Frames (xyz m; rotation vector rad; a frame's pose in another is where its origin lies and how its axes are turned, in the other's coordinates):
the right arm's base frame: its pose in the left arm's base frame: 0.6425 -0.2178 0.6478 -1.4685 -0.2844 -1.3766
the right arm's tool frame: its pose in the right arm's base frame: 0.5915 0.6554 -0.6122 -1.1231 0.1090 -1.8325
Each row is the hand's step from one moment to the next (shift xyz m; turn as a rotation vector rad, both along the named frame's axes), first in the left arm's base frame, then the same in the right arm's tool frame.
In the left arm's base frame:
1: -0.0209 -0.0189 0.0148 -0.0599 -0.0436 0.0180
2: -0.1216 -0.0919 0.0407 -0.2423 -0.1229 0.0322
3: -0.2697 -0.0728 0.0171 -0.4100 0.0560 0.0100
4: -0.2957 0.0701 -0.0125 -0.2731 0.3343 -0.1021
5: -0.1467 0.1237 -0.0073 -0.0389 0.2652 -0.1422
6: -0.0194 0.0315 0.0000 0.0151 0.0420 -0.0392
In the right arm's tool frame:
1: -0.0056 0.0301 -0.0087 -0.0171 0.0635 -0.0386
2: -0.0359 0.1335 -0.0760 -0.0390 0.2019 -0.1804
3: 0.0050 0.1807 -0.2136 0.1475 0.1839 -0.3402
4: 0.1242 0.1042 -0.2573 0.3138 -0.0977 -0.2979
5: 0.1393 0.0086 -0.1319 0.1826 -0.2101 -0.1208
6: 0.0321 -0.0053 -0.0175 0.0171 -0.0559 -0.0104

